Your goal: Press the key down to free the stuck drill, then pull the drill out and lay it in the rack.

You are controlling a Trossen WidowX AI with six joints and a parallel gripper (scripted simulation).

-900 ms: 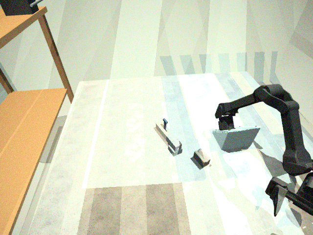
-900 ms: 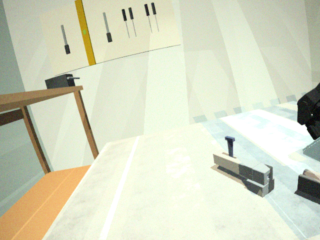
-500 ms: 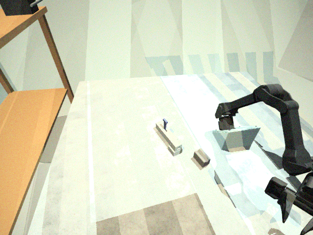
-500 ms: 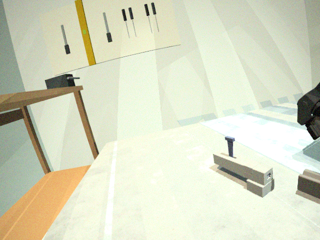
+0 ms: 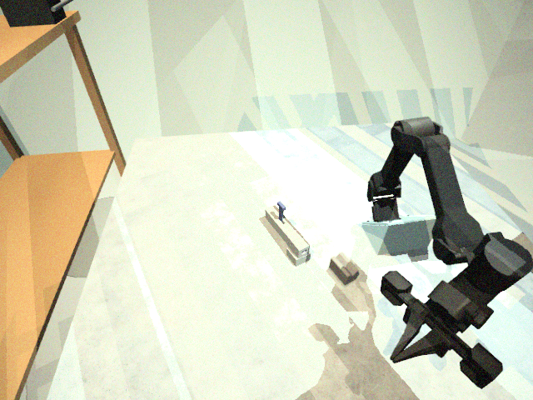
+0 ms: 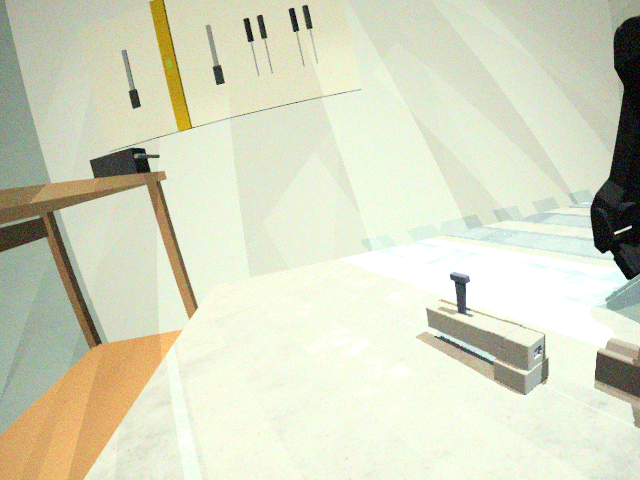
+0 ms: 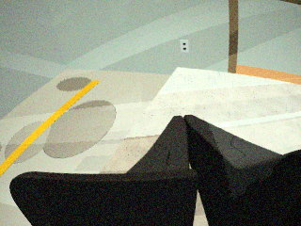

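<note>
Right now the blue key is 460 mm to the right of my gripper tip, 170 mm below it and 130 mm ahead of it. The rest, counted from my gripper tip: fixture block 430 mm to the right, 220 mm below, 120 mm ahead; drill 410 mm to the right, 210 mm below, 110 mm ahead; rack 320 mm to the right, 240 mm below, 30 mm behind.
</note>
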